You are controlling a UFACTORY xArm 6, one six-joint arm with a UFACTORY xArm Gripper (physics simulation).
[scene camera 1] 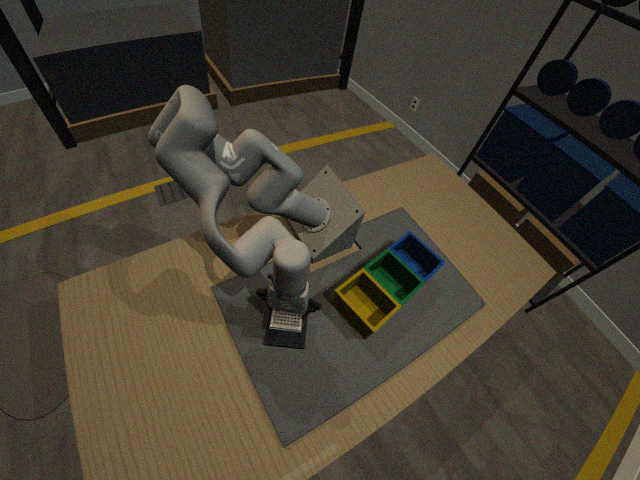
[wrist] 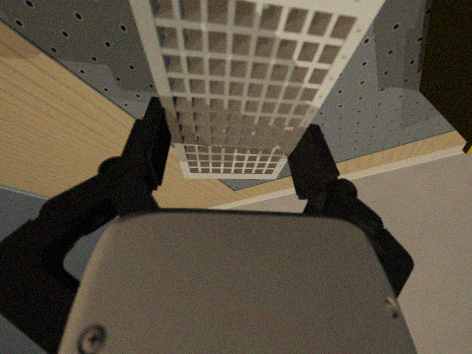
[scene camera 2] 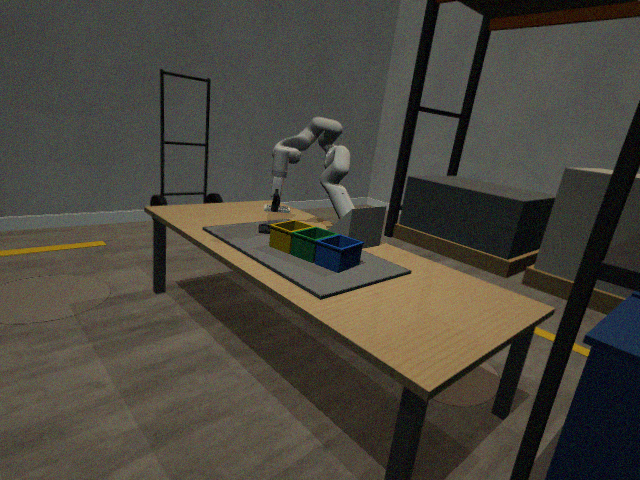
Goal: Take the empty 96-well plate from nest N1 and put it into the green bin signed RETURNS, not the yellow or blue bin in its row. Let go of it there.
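Pixels of known places: gripper, fingertip midpoint: [scene camera 1: 287,311] [wrist: 237,129] [scene camera 2: 275,208]; arm's base, origin of the base link: [scene camera 1: 316,215] [scene camera 2: 350,222].
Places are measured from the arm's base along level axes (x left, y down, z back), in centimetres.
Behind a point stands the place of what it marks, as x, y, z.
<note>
The white 96-well plate [scene camera 1: 285,321] @(-30.2, -2.1, -28.0) [scene camera 2: 283,209] @(-23.6, -3.0, -24.7) [wrist: 245,65] @(-25.7, -2.6, -22.7) is level between the fingers of my gripper [scene camera 1: 287,304] @(-28.2, -2.4, -25.9) [scene camera 2: 275,205] @(-28.2, -2.4, -25.9) [wrist: 237,129] @(-28.2, -2.4, -25.9). My gripper is shut on its long sides and holds it in the air above the dark nest [scene camera 1: 284,339] @(-31.5, 7.9, -29.9) [scene camera 2: 264,227] @(-31.3, 7.9, -29.2). The green bin [scene camera 1: 393,274] @(12.7, 6.8, -31.9) [scene camera 2: 302,249] @(8.3, 4.9, -41.8) stands between the yellow bin [scene camera 1: 366,299] @(-1.2, 8.5, -33.4) [scene camera 2: 280,239] @(-4.2, 4.1, -43.0) and the blue bin [scene camera 1: 416,256] @(25.5, 6.1, -31.4) [scene camera 2: 329,256] @(22.0, 3.7, -40.5). My gripper is off the yellow end of this row. No RETURNS or N1 lettering can be read.
The bins and nest stand on a grey mat [scene camera 1: 330,392] @(-28.6, 9.0, -49.9) [scene camera 2: 320,289] @(33.7, 9.1, -57.4) on the wooden table [scene camera 1: 144,382] @(-71.9, 10.3, -19.3) [scene camera 2: 439,320] @(69.5, 10.4, -38.5). The arm's box-shaped base [scene camera 1: 341,227] @(2.5, -3.5, -10.8) [scene camera 2: 368,224] @(10.6, -1.8, -0.1) stands behind the bins. In the wrist view, part of a dark bin shows at the upper right.
</note>
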